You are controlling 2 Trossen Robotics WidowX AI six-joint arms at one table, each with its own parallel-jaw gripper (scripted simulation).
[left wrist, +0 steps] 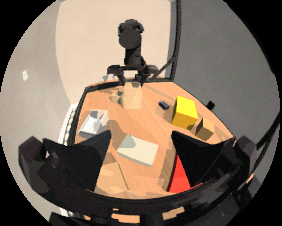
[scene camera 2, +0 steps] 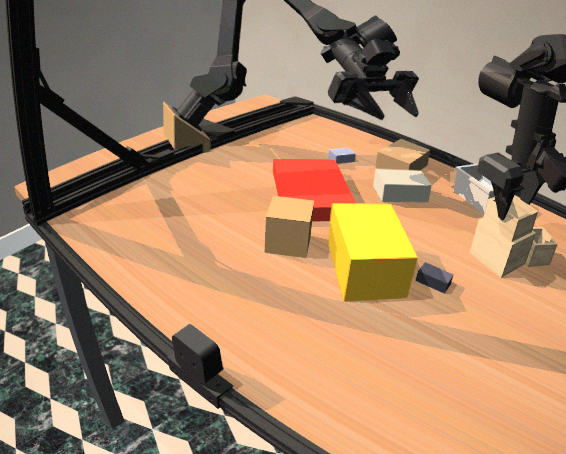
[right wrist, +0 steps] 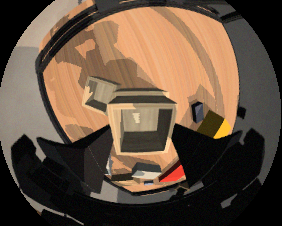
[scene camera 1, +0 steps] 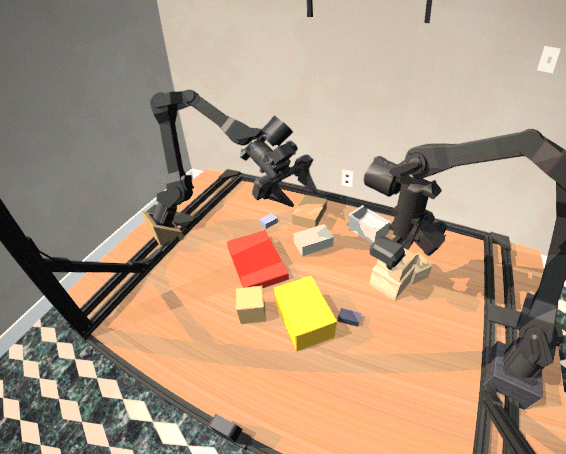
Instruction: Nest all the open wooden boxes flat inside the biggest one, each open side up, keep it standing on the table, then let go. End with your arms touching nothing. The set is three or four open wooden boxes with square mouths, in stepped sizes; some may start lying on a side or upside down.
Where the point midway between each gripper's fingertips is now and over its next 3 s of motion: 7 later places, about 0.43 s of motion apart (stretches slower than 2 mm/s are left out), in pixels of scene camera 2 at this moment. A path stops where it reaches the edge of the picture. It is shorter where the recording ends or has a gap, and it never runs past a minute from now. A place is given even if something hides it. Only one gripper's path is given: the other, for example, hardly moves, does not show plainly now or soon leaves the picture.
My left gripper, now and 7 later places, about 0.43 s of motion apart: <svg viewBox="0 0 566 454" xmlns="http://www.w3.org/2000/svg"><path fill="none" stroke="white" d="M400 116L400 116L379 131L315 135L294 115L295 108L298 124L327 144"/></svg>
